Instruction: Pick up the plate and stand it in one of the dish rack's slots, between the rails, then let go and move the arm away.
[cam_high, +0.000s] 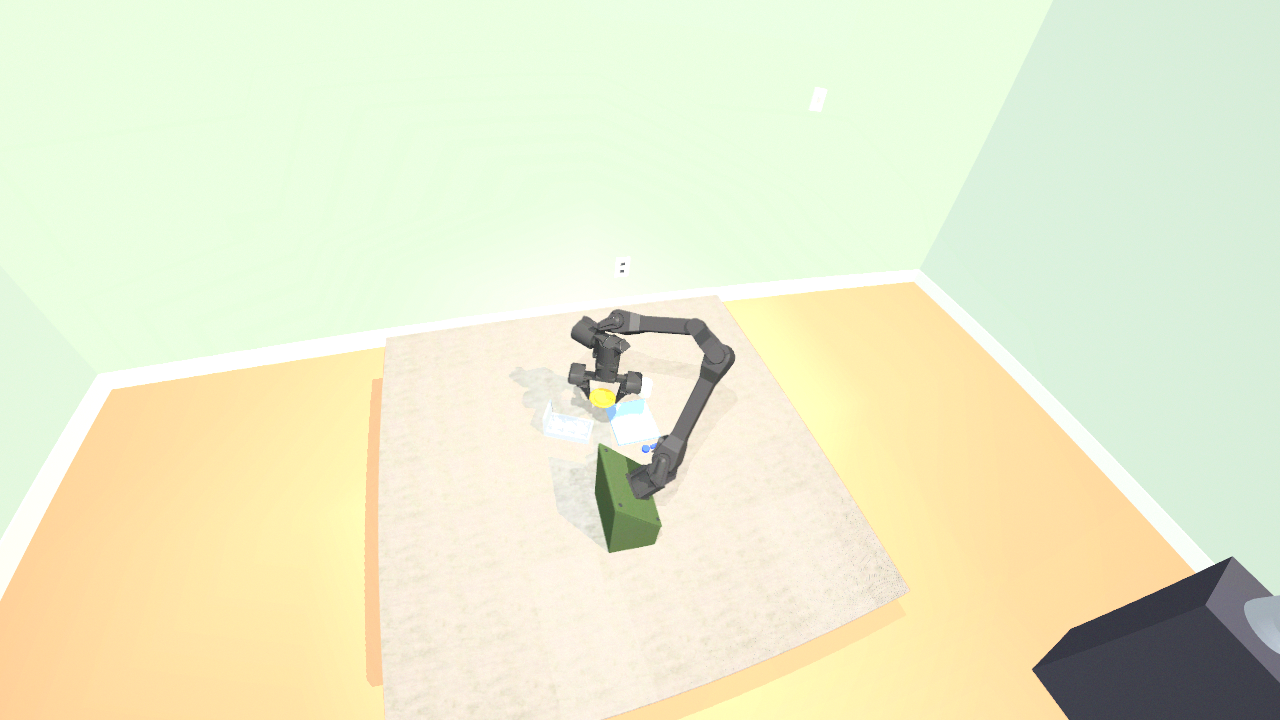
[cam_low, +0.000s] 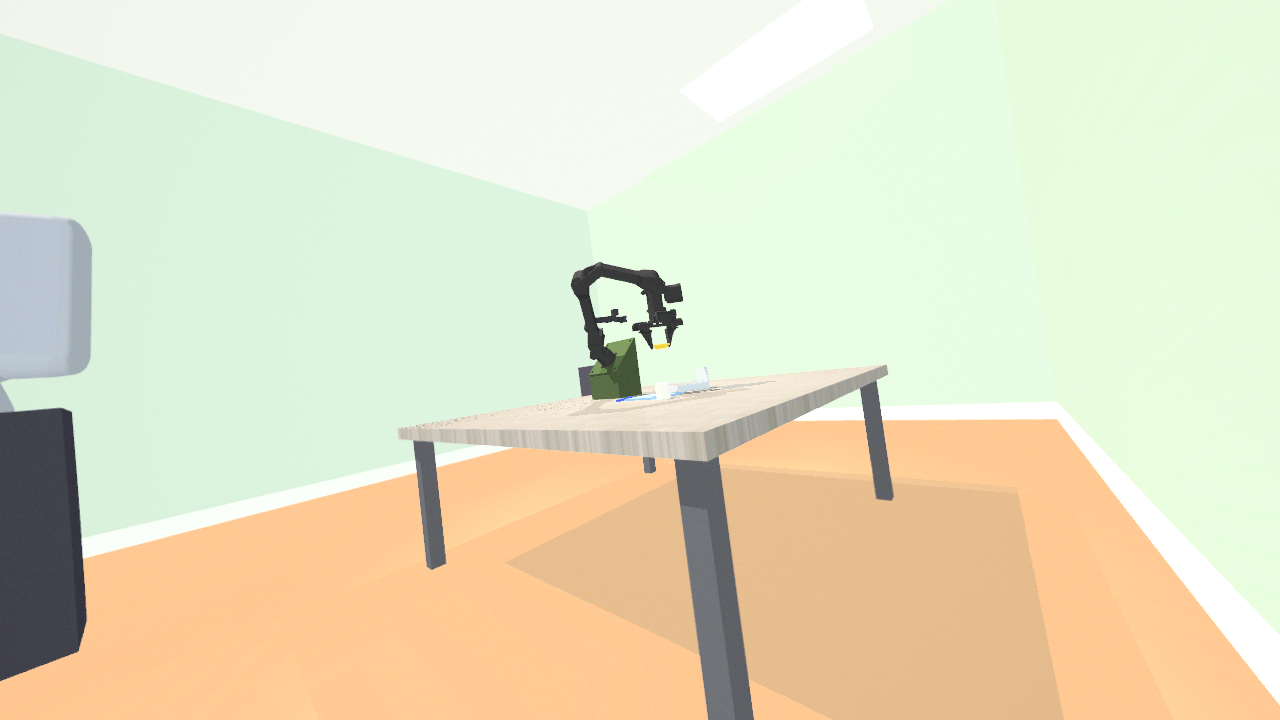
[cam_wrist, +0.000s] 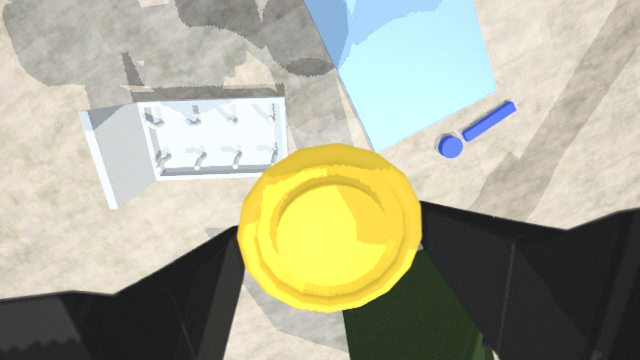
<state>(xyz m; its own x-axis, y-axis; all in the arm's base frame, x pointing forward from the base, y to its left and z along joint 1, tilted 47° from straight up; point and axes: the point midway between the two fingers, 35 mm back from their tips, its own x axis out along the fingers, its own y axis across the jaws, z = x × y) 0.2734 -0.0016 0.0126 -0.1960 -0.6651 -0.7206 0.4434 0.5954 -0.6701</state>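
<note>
Right now the dish rack is 140 mm below my gripper tip, 80 mm to the left of it and 50 mm ahead of it. Also, from my gripper tip: blue spoon 160 mm below, 140 mm to the right, 80 mm behind; then light blue mat 160 mm below, 110 mm to the right, 20 mm ahead; then yellow plate 10 mm above.
</note>
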